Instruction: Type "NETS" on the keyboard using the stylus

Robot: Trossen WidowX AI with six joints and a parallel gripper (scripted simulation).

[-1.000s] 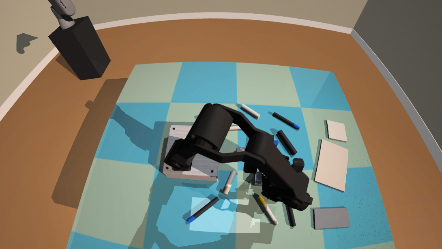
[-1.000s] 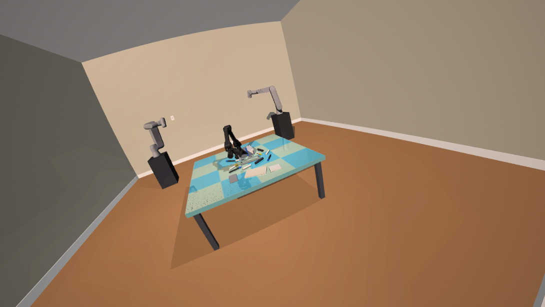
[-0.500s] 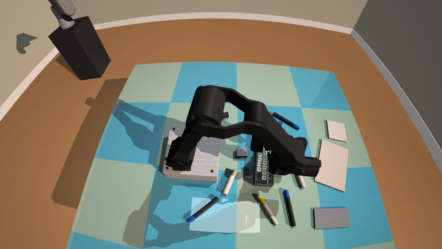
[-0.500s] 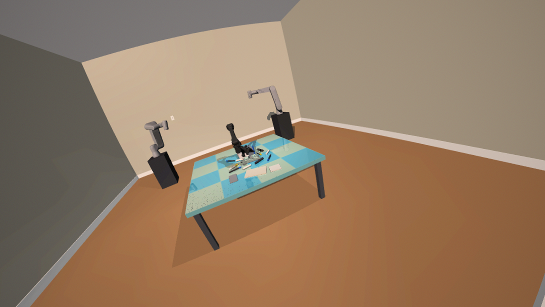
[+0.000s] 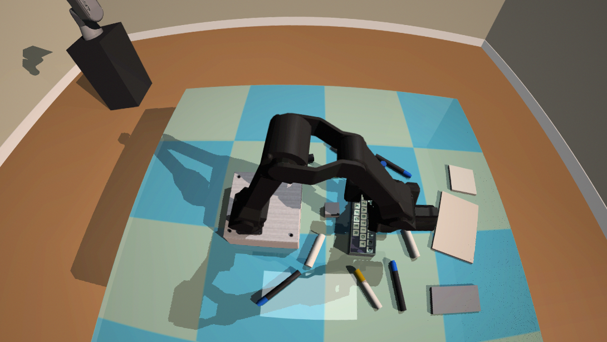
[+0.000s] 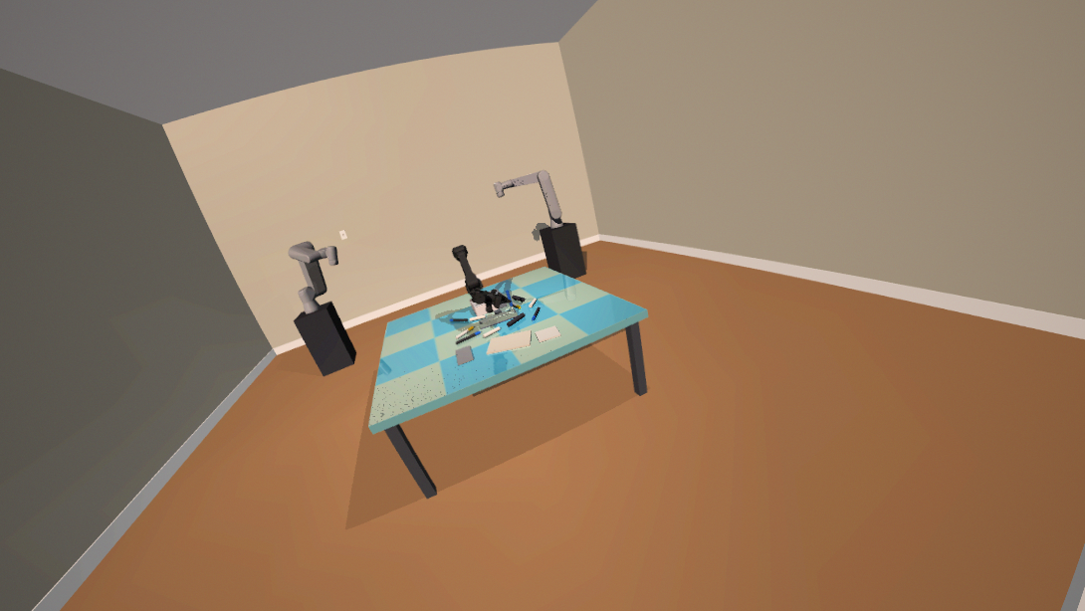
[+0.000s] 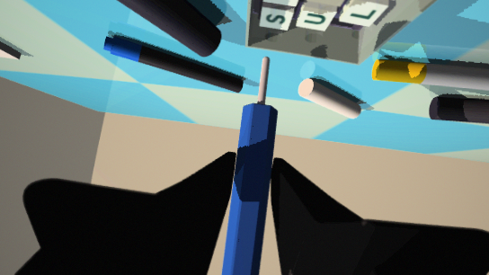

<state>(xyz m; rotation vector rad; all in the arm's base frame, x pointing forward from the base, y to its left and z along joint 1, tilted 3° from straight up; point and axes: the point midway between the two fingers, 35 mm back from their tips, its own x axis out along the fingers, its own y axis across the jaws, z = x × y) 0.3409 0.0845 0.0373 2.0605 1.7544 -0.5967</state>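
My gripper tip is now 13 cm past the grey cube, 8 cm above it and 6 cm to the left of it. The rest, counted from my gripper tip: stylus: 1 cm below; grey pad: 35 cm to the right, 21 cm ahead, 9 cm below.
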